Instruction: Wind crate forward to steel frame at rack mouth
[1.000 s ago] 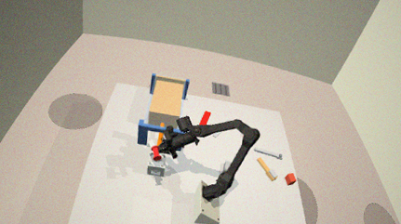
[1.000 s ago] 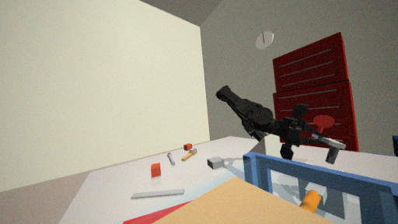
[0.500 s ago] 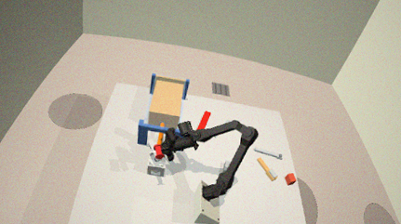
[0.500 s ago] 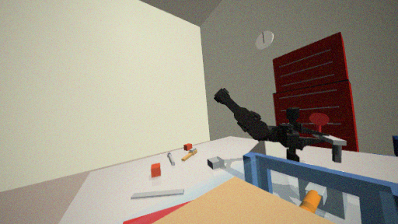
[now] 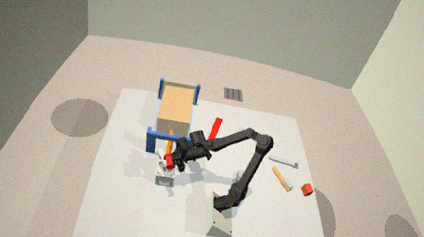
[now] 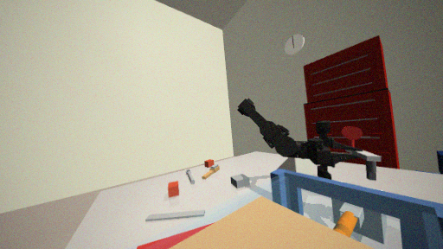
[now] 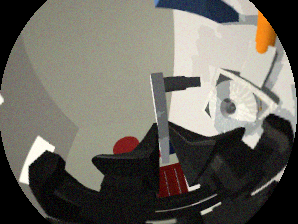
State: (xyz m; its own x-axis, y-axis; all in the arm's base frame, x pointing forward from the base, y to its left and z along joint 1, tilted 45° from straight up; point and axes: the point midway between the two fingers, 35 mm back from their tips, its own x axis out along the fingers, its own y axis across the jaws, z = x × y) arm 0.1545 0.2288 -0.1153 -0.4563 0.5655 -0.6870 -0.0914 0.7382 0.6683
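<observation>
The red knob lies 40 mm behind my gripper tip, 40 mm above it and 30 mm to the right of it. The rest, counted from my gripper tip: blue frame: 180 mm ahead, 80 mm below, 10 mm to the right; then grey winch: 160 mm below, 20 mm to the right, 10 mm ahead; then winch handle: 10 mm to the right, 10 mm behind, 10 mm above.
</observation>
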